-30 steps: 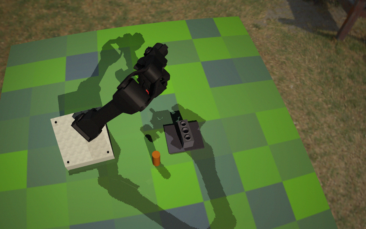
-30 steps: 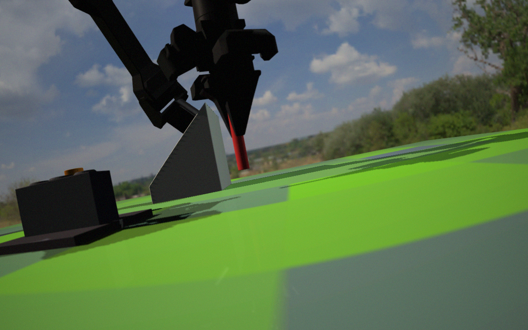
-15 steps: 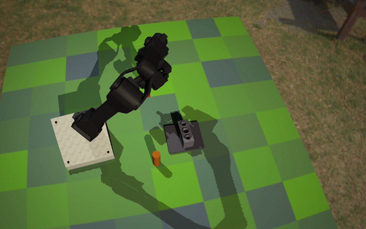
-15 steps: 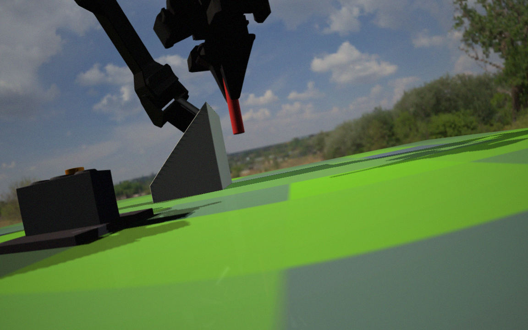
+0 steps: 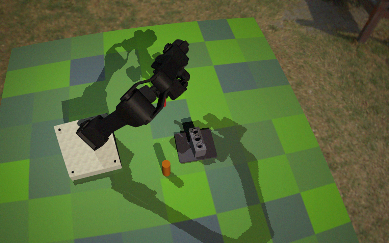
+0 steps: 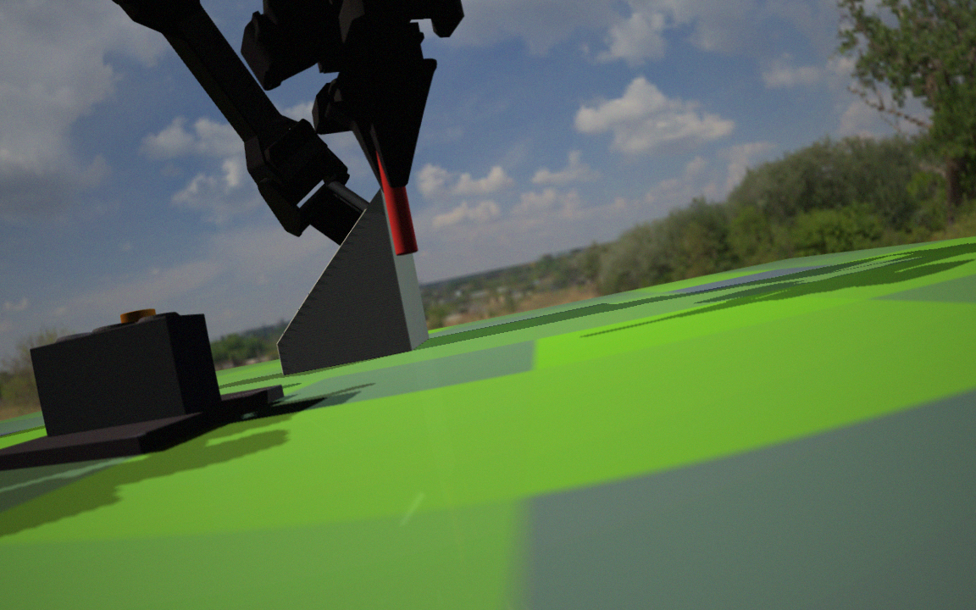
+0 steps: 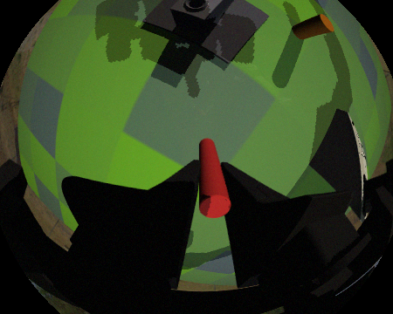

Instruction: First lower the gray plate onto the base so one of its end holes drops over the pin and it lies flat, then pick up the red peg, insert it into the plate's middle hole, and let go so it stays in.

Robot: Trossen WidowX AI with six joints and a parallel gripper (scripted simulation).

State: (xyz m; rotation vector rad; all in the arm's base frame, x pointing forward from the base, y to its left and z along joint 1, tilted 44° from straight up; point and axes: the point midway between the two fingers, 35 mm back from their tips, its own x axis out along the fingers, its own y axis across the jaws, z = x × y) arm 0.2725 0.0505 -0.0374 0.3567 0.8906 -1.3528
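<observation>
My gripper tip is now 7 cm short of the gray plate, 16 cm to the left of it and 7 cm above it. Round my gripper tip: red peg right at my gripper tip; then orange cylinder 7 cm behind, 23 cm to the right, 7 cm below.
</observation>
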